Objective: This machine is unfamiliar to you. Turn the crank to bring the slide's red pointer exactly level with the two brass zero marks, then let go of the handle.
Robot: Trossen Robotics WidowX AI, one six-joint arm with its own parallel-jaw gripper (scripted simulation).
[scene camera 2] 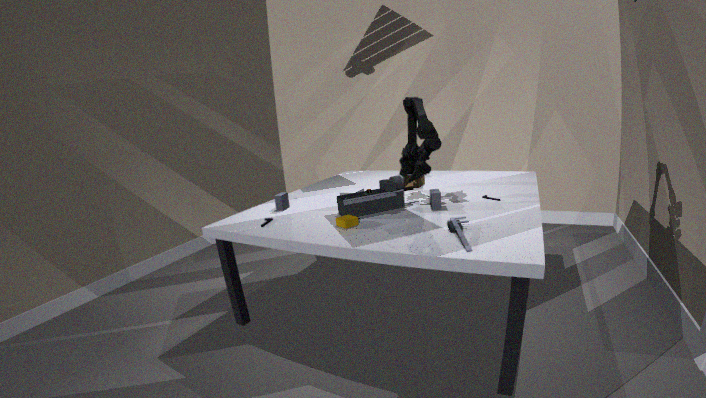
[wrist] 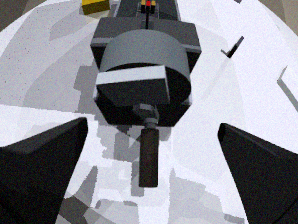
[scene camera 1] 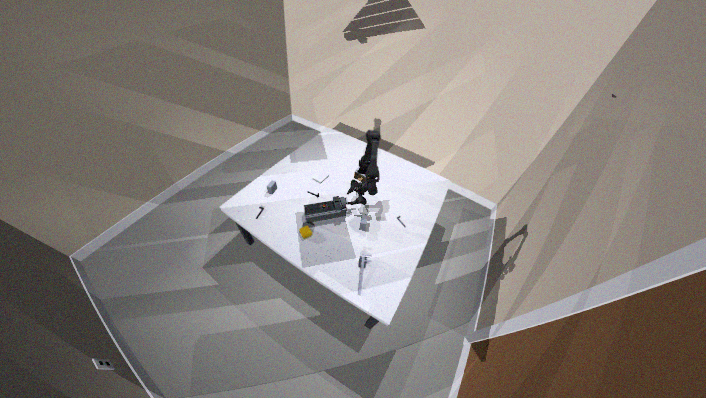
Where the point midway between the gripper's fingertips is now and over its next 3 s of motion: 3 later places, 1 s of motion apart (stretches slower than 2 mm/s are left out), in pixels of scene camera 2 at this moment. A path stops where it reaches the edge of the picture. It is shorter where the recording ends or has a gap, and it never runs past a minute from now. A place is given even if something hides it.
My gripper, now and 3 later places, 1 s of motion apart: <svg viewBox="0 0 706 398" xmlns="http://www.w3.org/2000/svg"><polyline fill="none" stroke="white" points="403,180 404,190 404,194 402,192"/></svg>
